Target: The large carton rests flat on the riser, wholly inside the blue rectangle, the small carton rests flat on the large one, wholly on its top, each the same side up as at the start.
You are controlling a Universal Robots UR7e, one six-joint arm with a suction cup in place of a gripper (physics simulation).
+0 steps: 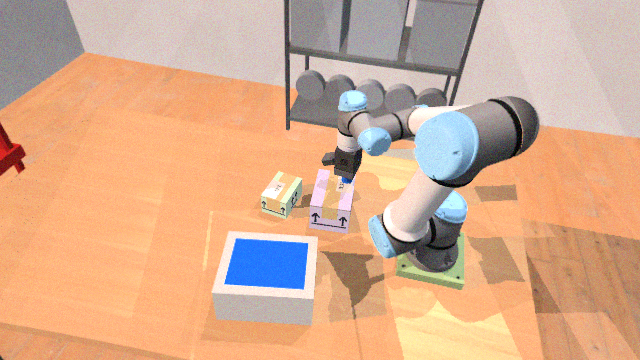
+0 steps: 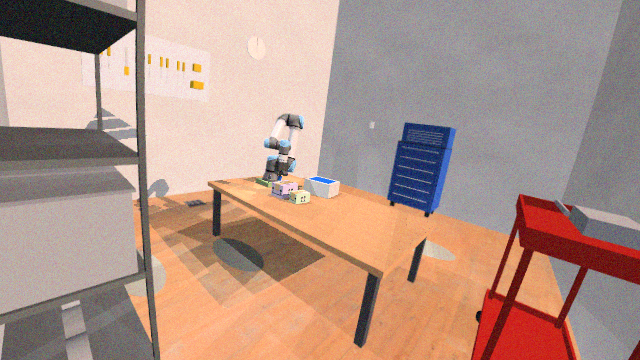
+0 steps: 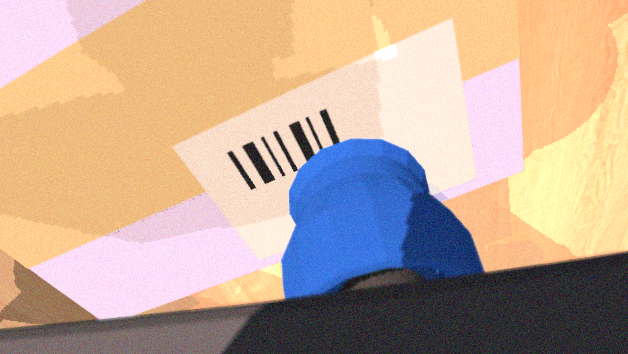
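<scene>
The large lilac carton (image 1: 330, 202) (image 2: 283, 188) (image 3: 131, 272) stands on the table with its arrows pointing up, a tan tape strip and a barcode label on top. The small pale green carton (image 1: 281, 195) (image 2: 299, 196) stands just left of it, also arrows up. The white riser (image 1: 263, 305) (image 2: 320, 188) with the blue rectangle (image 1: 267, 263) (image 2: 323, 180) sits nearer the front and holds nothing. My suction cup (image 1: 346, 180) (image 3: 355, 211) is at the far right part of the large carton's top, by the label, very close to it or touching; nothing hangs from it.
The arm's green base plate (image 1: 430, 273) is right of the cartons. A grey shelf rack (image 1: 286, 67) with drums stands behind the table. A red cart (image 2: 577, 241) and a blue tool cabinet (image 2: 420, 168) stand on the floor beyond the table (image 2: 348, 223).
</scene>
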